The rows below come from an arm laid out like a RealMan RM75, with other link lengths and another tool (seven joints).
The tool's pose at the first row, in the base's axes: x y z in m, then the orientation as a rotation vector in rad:
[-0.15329, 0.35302, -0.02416, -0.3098, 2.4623, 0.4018]
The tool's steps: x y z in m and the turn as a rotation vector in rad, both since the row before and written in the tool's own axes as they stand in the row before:
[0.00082, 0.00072, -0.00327, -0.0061, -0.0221, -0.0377]
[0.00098, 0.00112, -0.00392, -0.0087, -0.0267, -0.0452]
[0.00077, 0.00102, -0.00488, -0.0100, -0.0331, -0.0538]
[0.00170, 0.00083, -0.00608, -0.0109, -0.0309, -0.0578]
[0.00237, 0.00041, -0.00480, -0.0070, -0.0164, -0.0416]
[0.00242, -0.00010, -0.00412, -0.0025, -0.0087, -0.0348]
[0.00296, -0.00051, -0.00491, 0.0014, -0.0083, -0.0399]
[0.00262, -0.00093, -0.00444, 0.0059, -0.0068, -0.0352]
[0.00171, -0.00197, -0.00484, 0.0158, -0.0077, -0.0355]
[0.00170, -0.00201, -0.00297, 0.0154, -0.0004, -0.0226]
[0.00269, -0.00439, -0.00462, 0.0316, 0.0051, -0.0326]
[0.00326, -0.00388, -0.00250, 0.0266, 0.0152, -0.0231]
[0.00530, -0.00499, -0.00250, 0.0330, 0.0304, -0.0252]
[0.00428, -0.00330, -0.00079, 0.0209, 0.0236, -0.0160]
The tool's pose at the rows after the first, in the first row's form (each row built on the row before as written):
[-0.15592, 0.35242, -0.02201, -0.3520, 2.4303, 0.3948]
[-0.15922, 0.35187, -0.01948, -0.4022, 2.3909, 0.3880]
[-0.16296, 0.35082, -0.01626, -0.4602, 2.3417, 0.3795]
[-0.16807, 0.34880, -0.01304, -0.5225, 2.2922, 0.3697]
[-0.17269, 0.34658, -0.01144, -0.5678, 2.2614, 0.3605]
[-0.17664, 0.34407, -0.01048, -0.6050, 2.2402, 0.3478]
[-0.18114, 0.34063, -0.00946, -0.6455, 2.2171, 0.3280]
[-0.18486, 0.33706, -0.00854, -0.6785, 2.1969, 0.3052]
[-0.18772, 0.33275, -0.00667, -0.7057, 2.1753, 0.2715]
[-0.18935, 0.32920, -0.00597, -0.7211, 2.1655, 0.2429]
[-0.19119, 0.32265, -0.00474, -0.7392, 2.1559, 0.1896]
[-0.19223, 0.31711, -0.00515, -0.7522, 2.1592, 0.1434]
[-0.19367, 0.30971, -0.00671, -0.7669, 2.1747, 0.0835]
[-0.19447, 0.30466, -0.00863, -0.7769, 2.1881, 0.0437]

